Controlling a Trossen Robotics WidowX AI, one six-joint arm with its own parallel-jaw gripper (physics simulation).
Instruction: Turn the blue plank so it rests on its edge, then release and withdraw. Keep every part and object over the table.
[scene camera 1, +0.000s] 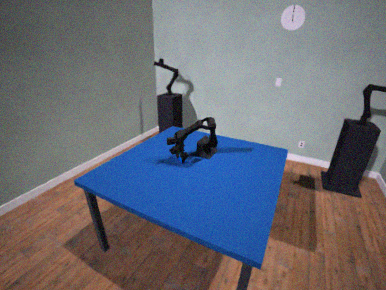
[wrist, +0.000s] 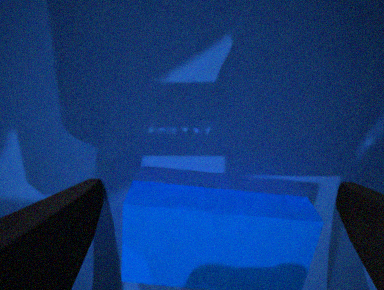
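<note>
The blue plank (wrist: 220, 245) shows in the lower middle of the wrist view, with a broad bright face toward the camera and a narrower, darker face along its far side. A dark shadow covers part of its near right area. I cannot tell for certain whether it lies flat or stands on its edge. My gripper (scene camera 1: 180, 159) (wrist: 220, 192) is open and low over the table, with one black finger to the left of the plank and the other to its right. Gaps show between the plank and both fingers. In the scene view the plank cannot be made out against the blue table.
The blue table (scene camera 1: 200, 200) extends around the arm, whose base (scene camera 1: 206, 148) stands on its rear part. Its near edge and right edge are well away from the gripper. Two other arms stand on dark pedestals (scene camera 1: 170, 111) (scene camera 1: 350, 155) beyond the table. Shadows cross the table around the plank.
</note>
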